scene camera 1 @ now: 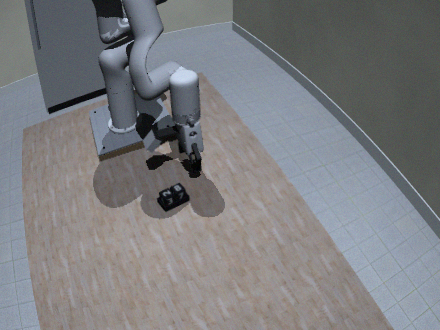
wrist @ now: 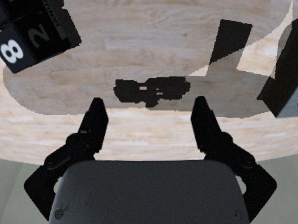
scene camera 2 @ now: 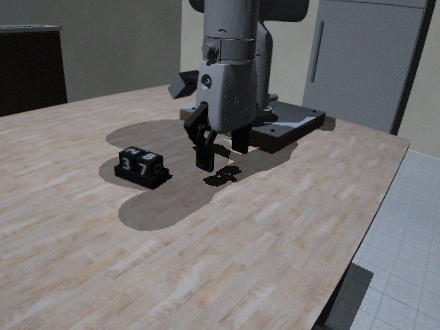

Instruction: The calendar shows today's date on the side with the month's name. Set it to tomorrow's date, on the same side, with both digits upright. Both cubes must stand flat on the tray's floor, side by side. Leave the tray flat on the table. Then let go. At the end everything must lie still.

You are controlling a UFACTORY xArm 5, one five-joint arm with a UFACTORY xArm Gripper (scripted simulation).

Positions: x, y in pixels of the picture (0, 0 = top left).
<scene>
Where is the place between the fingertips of the gripper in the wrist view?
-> At 149, 107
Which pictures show the gripper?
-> Scene camera 1, the wrist view and scene camera 2: all of them.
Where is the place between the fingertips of the gripper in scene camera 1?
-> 190, 161
</scene>
